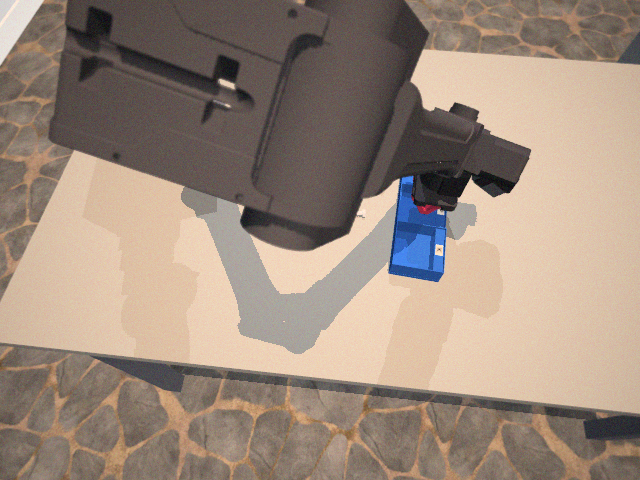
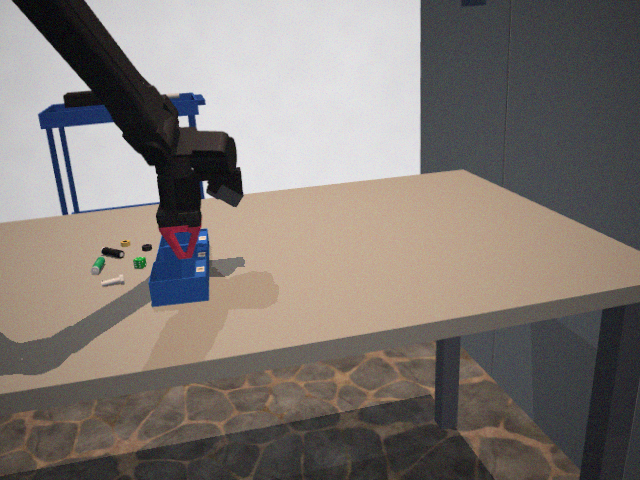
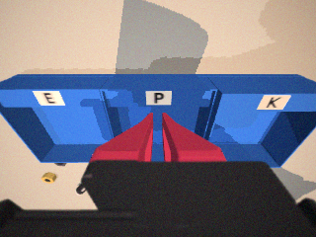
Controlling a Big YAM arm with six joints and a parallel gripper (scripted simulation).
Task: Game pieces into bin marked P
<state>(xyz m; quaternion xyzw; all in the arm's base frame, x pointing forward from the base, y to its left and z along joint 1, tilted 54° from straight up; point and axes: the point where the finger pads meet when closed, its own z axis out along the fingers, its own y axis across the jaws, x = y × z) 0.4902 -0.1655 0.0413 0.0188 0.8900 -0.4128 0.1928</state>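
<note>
Now: the blue bin 1 cm below my hand. Also, from my hand: black nut (5 cm behind, 15 cm to the left, 2 cm below); then bolt (11 cm behind, 2 cm below); then green die (7 cm behind, 6 cm to the left, 2 cm below).
</note>
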